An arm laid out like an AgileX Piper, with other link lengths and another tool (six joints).
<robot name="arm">
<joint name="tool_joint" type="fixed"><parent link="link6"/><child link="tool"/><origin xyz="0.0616 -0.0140 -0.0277" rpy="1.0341 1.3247 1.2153"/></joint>
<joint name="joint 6" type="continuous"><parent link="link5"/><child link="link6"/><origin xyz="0.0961 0.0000 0.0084" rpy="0.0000 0.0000 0.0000"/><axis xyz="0.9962 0 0.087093"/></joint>
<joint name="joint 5" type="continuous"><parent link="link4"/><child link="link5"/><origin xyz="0.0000 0.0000 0.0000" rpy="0.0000 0.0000 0.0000"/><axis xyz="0 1 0"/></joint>
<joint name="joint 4" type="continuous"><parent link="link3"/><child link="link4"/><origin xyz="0.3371 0.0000 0.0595" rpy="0.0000 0.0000 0.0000"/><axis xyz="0.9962 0 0.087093"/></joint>
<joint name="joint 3" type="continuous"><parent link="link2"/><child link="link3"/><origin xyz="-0.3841 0.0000 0.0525" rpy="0.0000 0.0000 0.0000"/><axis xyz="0 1 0"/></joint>
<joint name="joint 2" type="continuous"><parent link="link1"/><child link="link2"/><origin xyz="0.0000 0.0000 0.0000" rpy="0.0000 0.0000 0.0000"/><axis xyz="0 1 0"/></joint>
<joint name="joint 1" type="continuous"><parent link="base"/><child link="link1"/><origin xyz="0.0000 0.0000 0.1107" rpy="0.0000 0.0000 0.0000"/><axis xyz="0 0 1"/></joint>
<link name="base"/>
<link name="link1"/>
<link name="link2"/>
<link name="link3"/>
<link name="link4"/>
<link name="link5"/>
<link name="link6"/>
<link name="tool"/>
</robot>
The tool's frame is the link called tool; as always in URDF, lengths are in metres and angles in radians. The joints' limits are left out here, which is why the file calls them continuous.
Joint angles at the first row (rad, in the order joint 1, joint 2, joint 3, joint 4, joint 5, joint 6):
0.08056, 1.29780, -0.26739, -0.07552, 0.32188, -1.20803
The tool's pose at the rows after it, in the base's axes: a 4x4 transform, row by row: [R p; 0 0 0 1], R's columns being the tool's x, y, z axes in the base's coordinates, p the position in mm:
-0.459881 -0.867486 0.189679 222.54; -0.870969 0.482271 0.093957 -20.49; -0.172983 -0.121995 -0.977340 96.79; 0 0 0 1
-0.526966 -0.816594 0.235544 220.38; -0.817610 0.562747 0.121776 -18.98; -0.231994 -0.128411 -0.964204 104.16; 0 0 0 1
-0.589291 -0.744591 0.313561 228.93; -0.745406 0.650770 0.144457 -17.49; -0.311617 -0.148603 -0.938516 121.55; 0 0 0 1
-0.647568 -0.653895 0.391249 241.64; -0.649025 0.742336 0.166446 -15.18; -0.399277 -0.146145 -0.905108 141.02; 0 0 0 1
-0.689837 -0.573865 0.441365 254.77; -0.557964 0.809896 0.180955 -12.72; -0.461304 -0.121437 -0.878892 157.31; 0 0 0 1
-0.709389 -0.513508 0.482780 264.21; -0.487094 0.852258 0.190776 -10.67; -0.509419 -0.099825 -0.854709 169.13; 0 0 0 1
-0.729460 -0.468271 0.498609 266.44; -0.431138 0.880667 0.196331 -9.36; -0.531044 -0.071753 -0.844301 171.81; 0 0 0 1
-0.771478 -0.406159 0.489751 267.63; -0.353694 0.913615 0.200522 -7.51; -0.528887 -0.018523 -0.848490 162.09; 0 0 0 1
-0.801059 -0.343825 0.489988 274.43; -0.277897 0.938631 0.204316 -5.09; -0.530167 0.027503 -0.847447 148.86; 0 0 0 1
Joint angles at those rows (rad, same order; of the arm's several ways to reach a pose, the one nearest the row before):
0.08058, 1.26293, -0.26739, -0.05219, 0.32188, -1.16224
0.08054, 1.22450, -0.26940, -0.01821, 0.32191, -1.09604
0.08059, 1.18529, -0.30310, -0.01145, 0.32369, -0.98876
0.08058, 1.16321, -0.35316, -0.00779, 0.32633, -0.86005
0.08056, 1.16323, -0.40775, -0.00776, 0.33901, -0.74744
0.08056, 1.16322, -0.44440, -0.00776, 0.33901, -0.66586
0.08055, 1.16563, -0.45643, -0.00774, 0.33901, -0.60326
0.08058, 1.19974, -0.45645, -0.00780, 0.32835, -0.51773
0.08054, 1.25565, -0.45718, -0.00774, 0.28558, -0.43717

